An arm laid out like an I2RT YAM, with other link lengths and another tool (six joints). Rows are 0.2 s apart.
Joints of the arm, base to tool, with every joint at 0 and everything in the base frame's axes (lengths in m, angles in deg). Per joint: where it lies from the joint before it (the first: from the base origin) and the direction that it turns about. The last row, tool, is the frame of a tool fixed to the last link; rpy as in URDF.
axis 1: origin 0 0 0.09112 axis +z
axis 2: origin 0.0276 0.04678 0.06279 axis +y
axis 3: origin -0.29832 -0.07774 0 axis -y
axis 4: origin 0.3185 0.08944 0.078 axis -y
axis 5: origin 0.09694 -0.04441 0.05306 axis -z
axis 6: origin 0.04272 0 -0.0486 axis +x
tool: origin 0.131 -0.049 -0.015 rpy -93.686 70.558 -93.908
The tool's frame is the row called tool.
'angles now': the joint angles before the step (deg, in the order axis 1, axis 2, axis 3, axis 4, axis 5, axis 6). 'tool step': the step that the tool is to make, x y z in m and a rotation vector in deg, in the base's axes. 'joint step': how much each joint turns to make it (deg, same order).
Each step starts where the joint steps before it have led.
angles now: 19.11, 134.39, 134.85, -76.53, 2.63, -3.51
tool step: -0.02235, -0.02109, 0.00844, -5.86, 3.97, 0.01
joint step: -0.02, -0.02, 1.43, -7.05, 4.15, -0.85
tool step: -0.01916, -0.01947, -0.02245, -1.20, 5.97, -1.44
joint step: -1.46, -0.01, -3.56, -2.50, -0.74, 0.05
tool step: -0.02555, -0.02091, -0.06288, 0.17, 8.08, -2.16
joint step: -2.10, -0.04, -10.99, 3.25, -2.47, 0.00
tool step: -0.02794, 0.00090, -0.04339, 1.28, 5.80, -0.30
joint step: 0.00, 0.00, -7.82, 2.58, -2.80, -0.10
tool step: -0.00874, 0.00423, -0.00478, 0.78, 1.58, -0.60
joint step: 0.26, 0.00, -0.90, -0.41, -1.32, 0.61
